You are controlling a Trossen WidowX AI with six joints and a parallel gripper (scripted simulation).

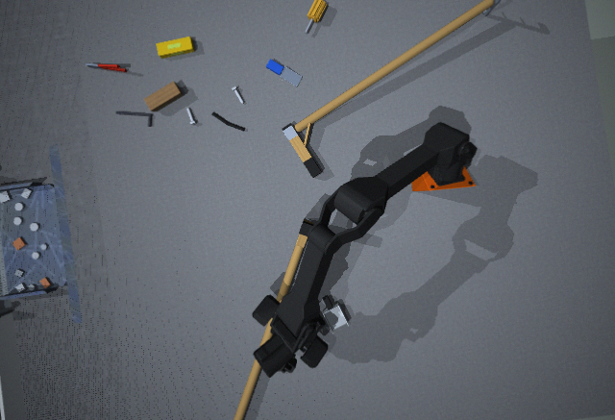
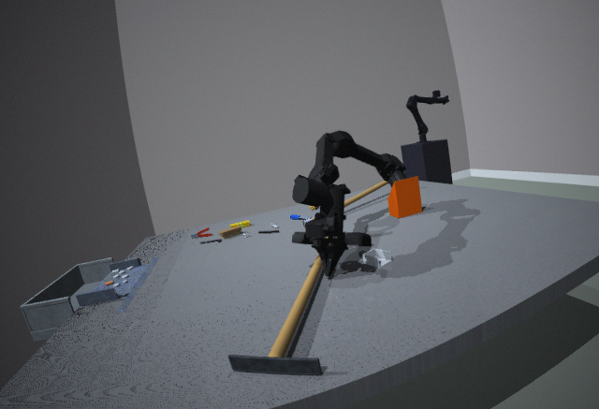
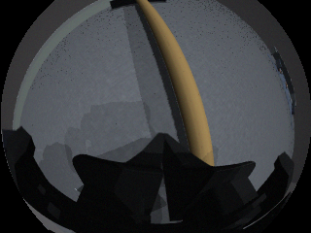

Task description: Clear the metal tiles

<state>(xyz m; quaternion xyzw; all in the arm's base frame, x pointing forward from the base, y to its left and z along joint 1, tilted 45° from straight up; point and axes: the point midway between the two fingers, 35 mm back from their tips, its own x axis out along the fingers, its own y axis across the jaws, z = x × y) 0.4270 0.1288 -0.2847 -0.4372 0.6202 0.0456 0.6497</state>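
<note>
The long scraper is 50 mm above my gripper tip, 30 mm ahead of it and 10 mm to the right of it. Also, from my gripper tip: hex key 600 mm to the right, 240 mm ahead, 10 mm below; then blue putty knife 640 mm to the right, 140 mm behind; then small metal scoop 130 mm behind, 20 mm to the right.
</note>
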